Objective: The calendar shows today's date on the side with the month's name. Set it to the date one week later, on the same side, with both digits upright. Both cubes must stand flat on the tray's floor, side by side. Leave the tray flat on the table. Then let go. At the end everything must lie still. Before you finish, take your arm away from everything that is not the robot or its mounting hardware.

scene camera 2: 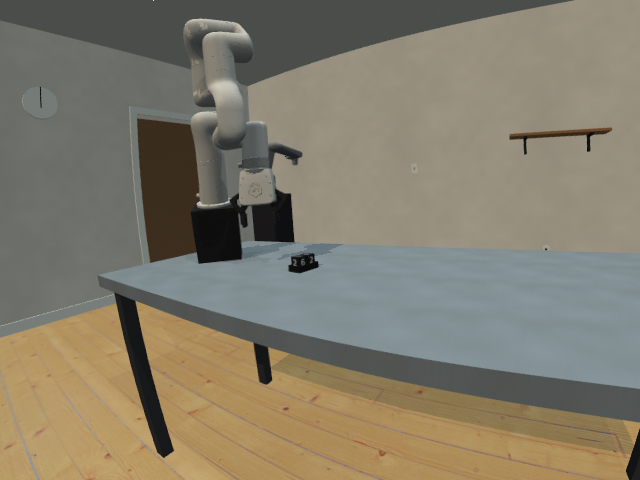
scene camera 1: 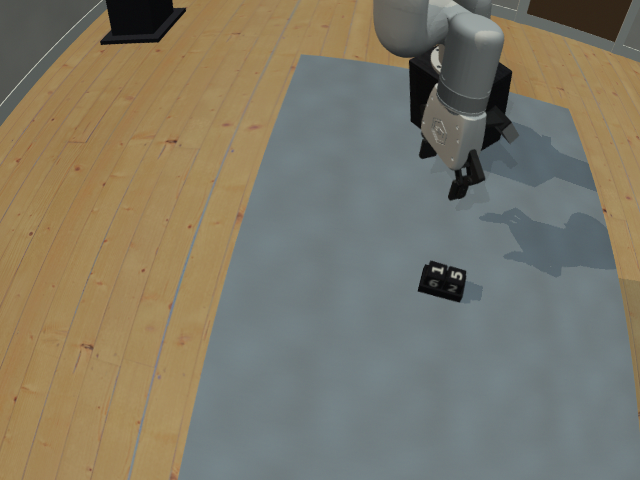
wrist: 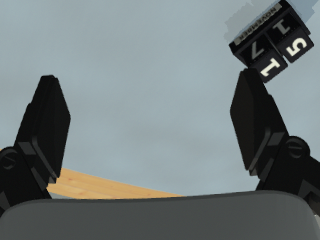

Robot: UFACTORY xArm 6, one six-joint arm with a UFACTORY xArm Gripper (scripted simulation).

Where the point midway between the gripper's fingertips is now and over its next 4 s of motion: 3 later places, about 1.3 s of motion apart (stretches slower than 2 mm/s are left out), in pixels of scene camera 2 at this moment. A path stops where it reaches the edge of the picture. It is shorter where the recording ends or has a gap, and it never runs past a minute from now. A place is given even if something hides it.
My gripper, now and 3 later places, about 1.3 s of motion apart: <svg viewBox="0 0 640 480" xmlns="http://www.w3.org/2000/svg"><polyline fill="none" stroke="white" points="260,226 287,233 317,242 318,243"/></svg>
